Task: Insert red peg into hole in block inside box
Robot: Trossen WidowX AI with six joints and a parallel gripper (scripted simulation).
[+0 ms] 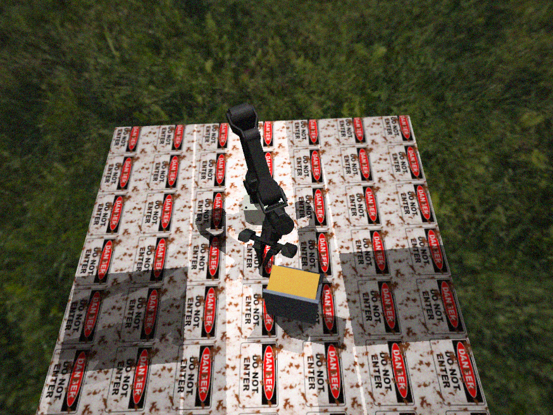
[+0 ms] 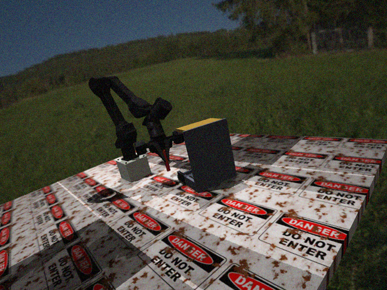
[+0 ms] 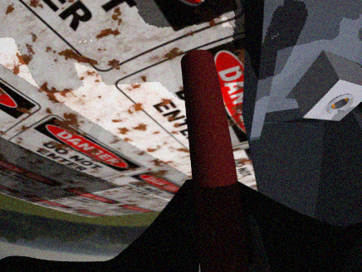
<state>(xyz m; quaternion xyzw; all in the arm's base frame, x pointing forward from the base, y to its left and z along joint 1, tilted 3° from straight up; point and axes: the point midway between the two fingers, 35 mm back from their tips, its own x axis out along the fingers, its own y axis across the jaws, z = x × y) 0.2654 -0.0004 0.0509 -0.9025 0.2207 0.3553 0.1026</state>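
My gripper tip is now 15 cm short of the box wall, 8 cm to the right of it and 1 cm below it. Round my gripper tip: red peg (2 cm behind, 1 cm to the left); then yellow roof (10 cm ahead, 10 cm above, 9 cm to the left).
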